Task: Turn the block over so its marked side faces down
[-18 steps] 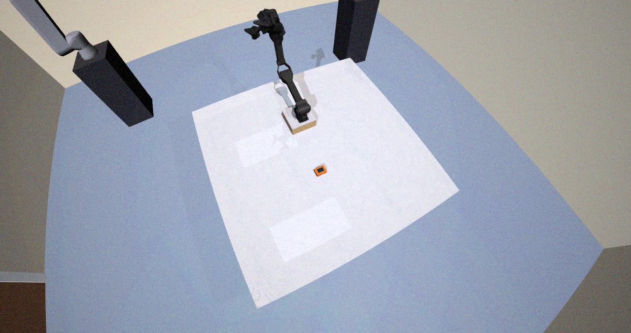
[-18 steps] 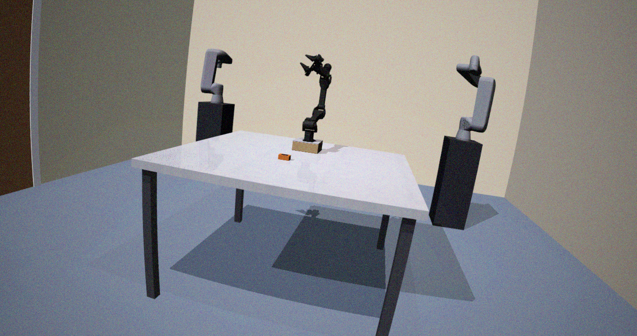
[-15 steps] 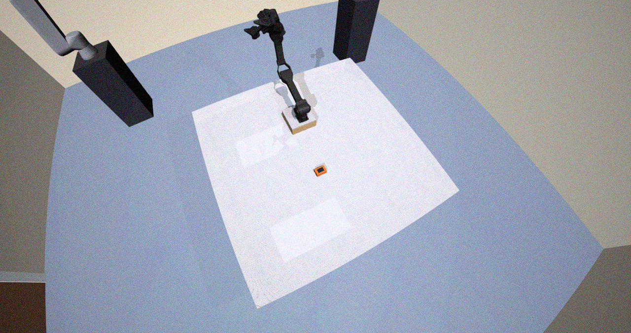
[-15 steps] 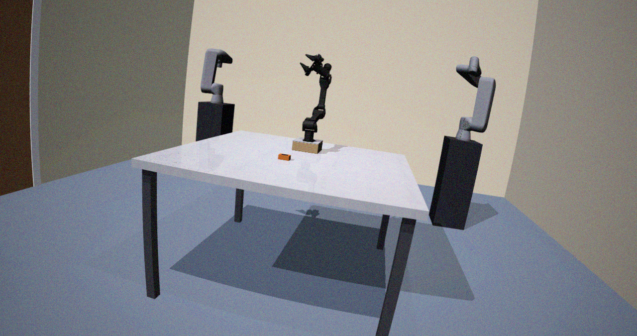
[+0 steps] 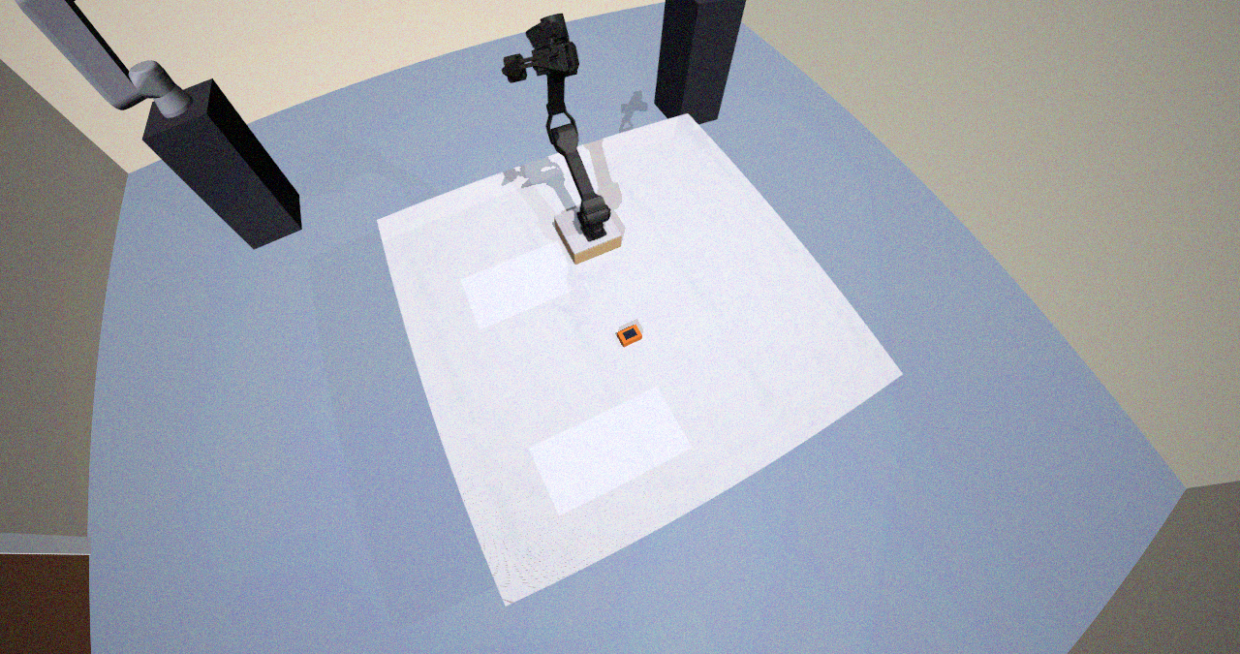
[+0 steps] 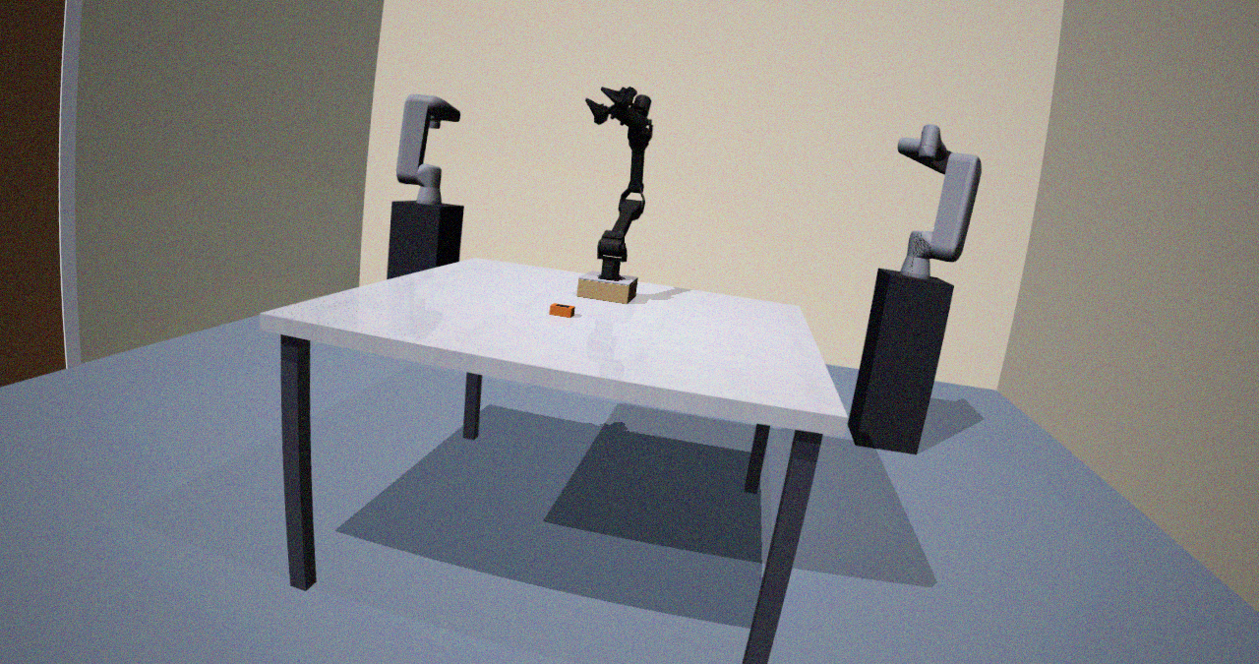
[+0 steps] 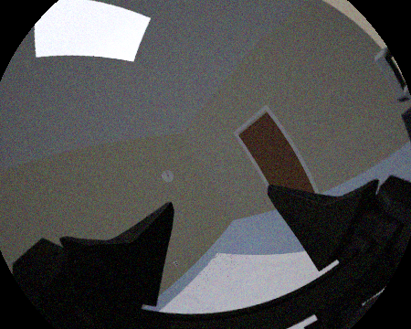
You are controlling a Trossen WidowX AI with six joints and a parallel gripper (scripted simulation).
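My gripper tip is 630 mm above the block, 410 mm short of it and 90 mm to the right of it.
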